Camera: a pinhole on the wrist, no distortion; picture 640 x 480 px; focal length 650.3 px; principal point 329.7 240.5 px. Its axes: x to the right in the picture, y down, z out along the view. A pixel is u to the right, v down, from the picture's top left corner.
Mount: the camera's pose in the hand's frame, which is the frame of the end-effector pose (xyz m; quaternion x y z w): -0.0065 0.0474 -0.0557 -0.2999 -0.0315 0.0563 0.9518
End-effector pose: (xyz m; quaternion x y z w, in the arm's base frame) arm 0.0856 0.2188 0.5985 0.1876 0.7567 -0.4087 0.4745
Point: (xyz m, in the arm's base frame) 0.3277 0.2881 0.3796
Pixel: 578.8 451.7
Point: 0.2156 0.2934 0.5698
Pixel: 200.3 449.2
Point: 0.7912 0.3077 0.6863
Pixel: outside the picture
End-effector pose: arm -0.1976 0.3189 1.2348 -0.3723 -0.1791 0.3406 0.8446
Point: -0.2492 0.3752 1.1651
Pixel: 446.3 285.9
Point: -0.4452 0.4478 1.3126
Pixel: outside the picture
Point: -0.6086 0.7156 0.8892
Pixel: outside the picture
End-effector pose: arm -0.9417 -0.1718 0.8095 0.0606 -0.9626 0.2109 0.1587
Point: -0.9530 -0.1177 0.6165
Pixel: 226.8 94.8
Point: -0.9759 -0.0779 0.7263
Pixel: 428.8 270.0
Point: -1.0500 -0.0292 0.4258
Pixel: 352.8 242.4
